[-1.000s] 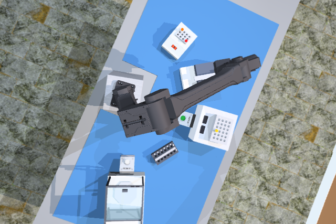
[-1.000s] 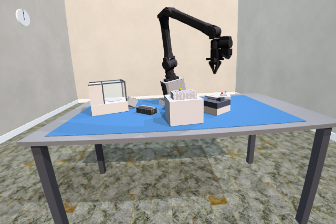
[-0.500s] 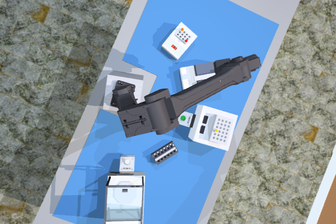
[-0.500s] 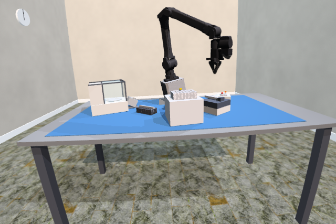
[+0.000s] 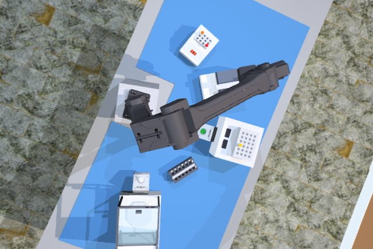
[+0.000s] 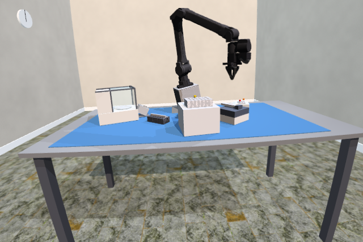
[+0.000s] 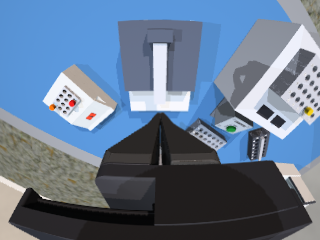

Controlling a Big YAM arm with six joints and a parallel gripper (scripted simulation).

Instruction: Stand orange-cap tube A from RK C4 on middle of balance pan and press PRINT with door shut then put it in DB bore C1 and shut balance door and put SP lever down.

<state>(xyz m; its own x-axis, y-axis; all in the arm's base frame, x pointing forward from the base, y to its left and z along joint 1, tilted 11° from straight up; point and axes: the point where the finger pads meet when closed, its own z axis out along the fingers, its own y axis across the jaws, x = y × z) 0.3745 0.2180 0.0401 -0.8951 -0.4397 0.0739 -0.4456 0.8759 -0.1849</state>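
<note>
Now: the SP lever 10 mm behind my hand, 10 mm to the right of it and 160 mm below it. The rest, counted from my hand: tube rack RK 160 mm behind, 240 mm to the right, 240 mm below; then dry block DB 180 mm behind, 140 mm to the left, 220 mm below; then black magnet block 100 mm behind, 440 mm to the right, 230 mm below.
</note>
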